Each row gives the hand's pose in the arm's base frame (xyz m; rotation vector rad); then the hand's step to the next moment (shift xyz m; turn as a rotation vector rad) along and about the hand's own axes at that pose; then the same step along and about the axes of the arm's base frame.
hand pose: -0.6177 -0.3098 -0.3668 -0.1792 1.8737 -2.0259
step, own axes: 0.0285 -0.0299 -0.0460 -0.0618 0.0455 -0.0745
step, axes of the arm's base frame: -0.0475 0.0342 0.0200 0.0400 0.0895 -0.0428
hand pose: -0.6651 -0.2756 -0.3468 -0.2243 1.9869 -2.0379
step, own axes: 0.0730 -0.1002 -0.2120 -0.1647 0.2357 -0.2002
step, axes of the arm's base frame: -0.1436 0.1801 0.0851 0.1169 0.2388 -0.2281
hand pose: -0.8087 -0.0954 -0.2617 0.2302 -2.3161 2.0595
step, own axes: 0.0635 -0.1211 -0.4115 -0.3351 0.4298 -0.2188
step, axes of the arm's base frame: -0.0767 0.3883 0.1771 0.2582 0.2938 -0.4381
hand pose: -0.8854 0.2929 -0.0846 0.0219 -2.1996 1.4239
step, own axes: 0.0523 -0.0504 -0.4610 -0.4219 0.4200 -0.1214
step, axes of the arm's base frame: 0.1577 0.3854 0.2106 0.2964 0.1836 -0.4976
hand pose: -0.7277 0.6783 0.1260 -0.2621 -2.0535 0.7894
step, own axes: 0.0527 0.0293 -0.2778 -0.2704 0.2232 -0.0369
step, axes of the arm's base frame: 0.1908 0.1676 0.1277 0.1619 0.0644 -0.3065
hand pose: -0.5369 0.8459 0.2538 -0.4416 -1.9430 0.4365
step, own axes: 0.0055 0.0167 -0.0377 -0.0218 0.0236 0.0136
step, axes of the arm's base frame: 0.0343 0.0210 0.0107 -0.0015 0.0083 -0.0338
